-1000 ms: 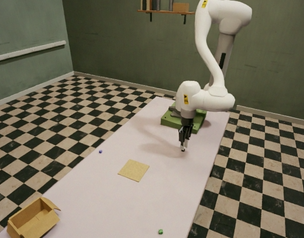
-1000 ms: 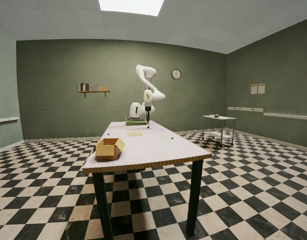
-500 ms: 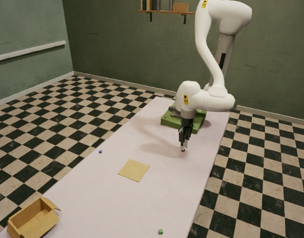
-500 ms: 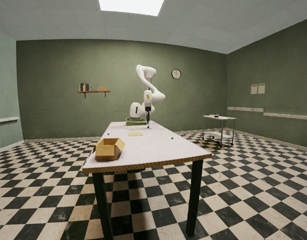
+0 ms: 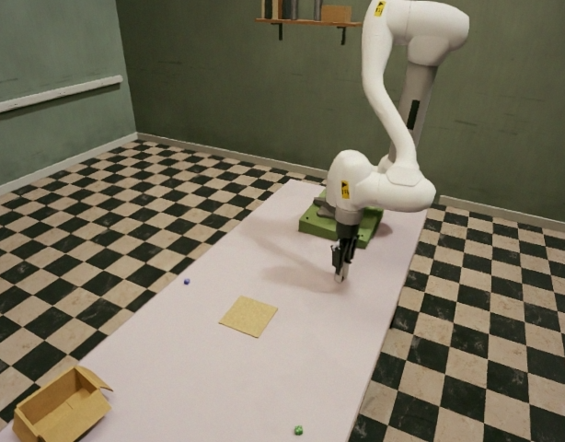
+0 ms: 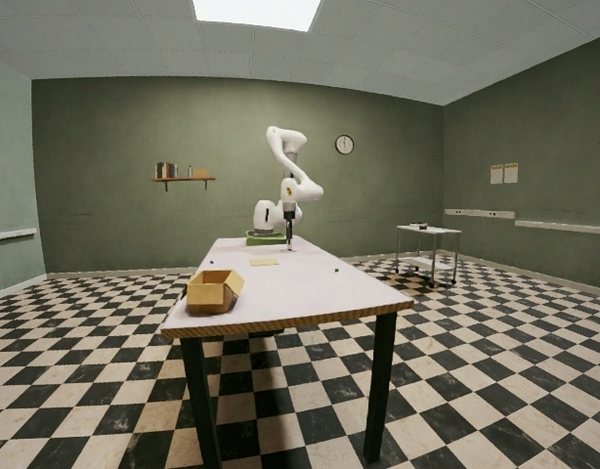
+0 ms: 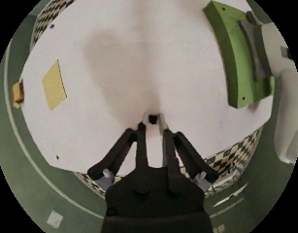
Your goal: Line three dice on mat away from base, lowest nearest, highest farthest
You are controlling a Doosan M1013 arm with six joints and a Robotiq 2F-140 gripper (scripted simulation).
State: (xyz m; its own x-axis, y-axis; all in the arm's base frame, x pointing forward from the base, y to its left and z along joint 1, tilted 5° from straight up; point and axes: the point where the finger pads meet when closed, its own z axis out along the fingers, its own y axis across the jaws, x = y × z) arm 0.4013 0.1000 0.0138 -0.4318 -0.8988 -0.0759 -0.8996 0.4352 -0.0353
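Now: hand 3 cm above the black die. The rest, counted from my hand: green die (59 cm ahead, 4 cm to the left, 3 cm below); blue die (22 cm ahead, 50 cm to the right, 3 cm below); yellow mat (28 cm ahead, 23 cm to the right, 4 cm below).
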